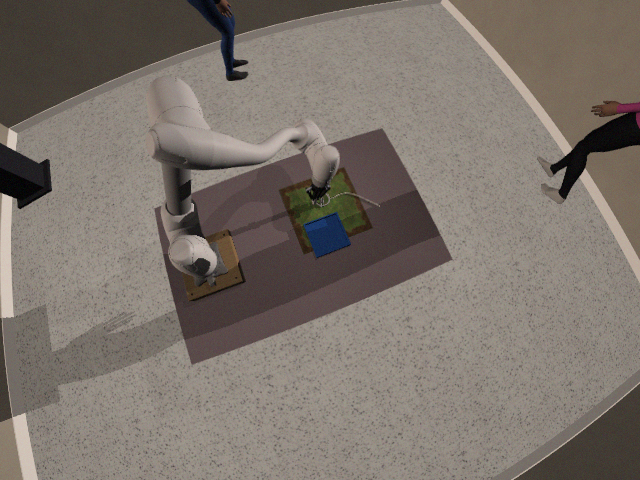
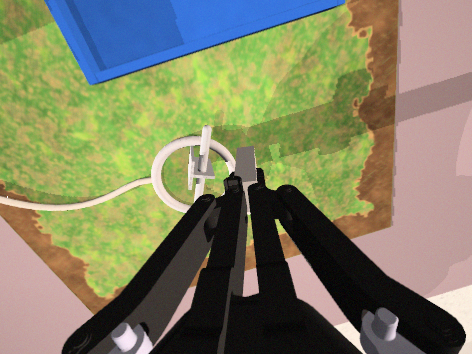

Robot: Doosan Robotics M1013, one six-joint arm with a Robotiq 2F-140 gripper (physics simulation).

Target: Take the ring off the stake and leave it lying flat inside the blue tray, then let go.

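Note:
A white ring (image 2: 156, 173) (image 1: 321, 201) lies on the green mat (image 2: 95, 126) (image 1: 352, 216), around a short white stake (image 2: 206, 140). A white cord (image 2: 76, 204) (image 1: 361, 196) trails from the ring across the mat. My gripper (image 2: 247, 160) (image 1: 316, 194) is shut, with its tips low over the ring's right side; they hide that part of the rim. Nothing shows between the fingers. The blue tray (image 2: 152, 59) (image 1: 327, 234) stands empty on the mat, just beyond the stake.
The green mat lies on a larger purple sheet (image 1: 361, 269). The arm's base stands on a wooden board (image 1: 230, 278) to the left. A dark box (image 1: 23, 178) sits at the far left. Two people (image 1: 227, 35) (image 1: 589, 150) walk at the floor's edge.

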